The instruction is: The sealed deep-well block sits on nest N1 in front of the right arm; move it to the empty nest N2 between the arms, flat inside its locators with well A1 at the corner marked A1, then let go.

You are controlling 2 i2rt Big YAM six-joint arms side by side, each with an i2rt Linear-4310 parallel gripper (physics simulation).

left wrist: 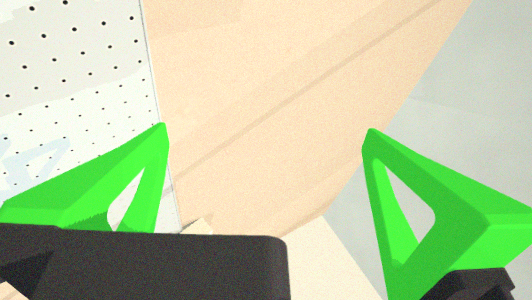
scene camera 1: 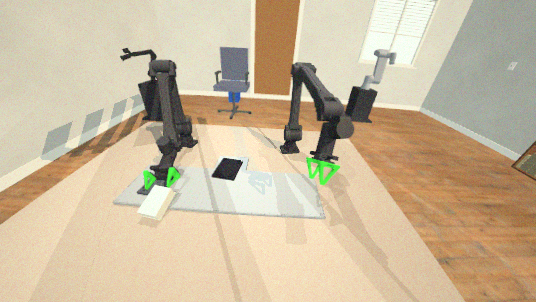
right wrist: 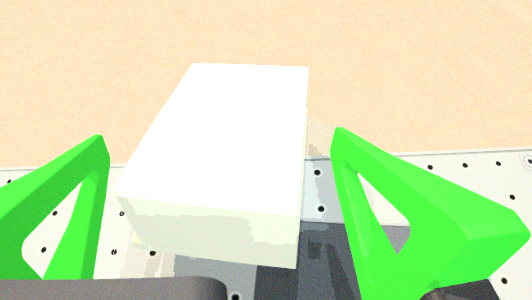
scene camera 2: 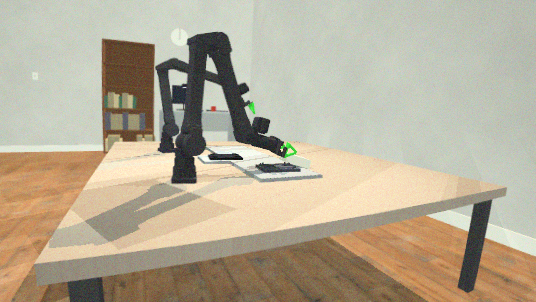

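Note:
The sealed deep-well block [scene camera 1: 156, 202] [scene camera 2: 300, 161] [right wrist: 212, 140] is a white box. It lies off nest N1 [scene camera 1: 145, 190] [scene camera 2: 275, 168] [right wrist: 325, 255], past its front side and across the board's front edge; what it rests on is hidden. My right gripper [scene camera 1: 161, 180] [scene camera 2: 289, 151] [right wrist: 221, 142] is open, with the block between its fingers in the right wrist view and gaps on both sides. Nest N2 [scene camera 1: 228, 169] [scene camera 2: 225, 157] is black and empty; its A1 mark is too small to read. My left gripper [scene camera 1: 318, 180] [left wrist: 267, 135] is open and empty, high above the board's right end in scene camera 1.
The perforated pale board [scene camera 1: 250, 202] [scene camera 2: 310, 175] [left wrist: 60, 45] [right wrist: 465, 200] carries both nests and lies on the wooden table [scene camera 1: 240, 265] [scene camera 2: 380, 190] [left wrist: 250, 80] [right wrist: 400, 60]. The two arms stand behind it in scene camera 1. A chair and a door show in the background.

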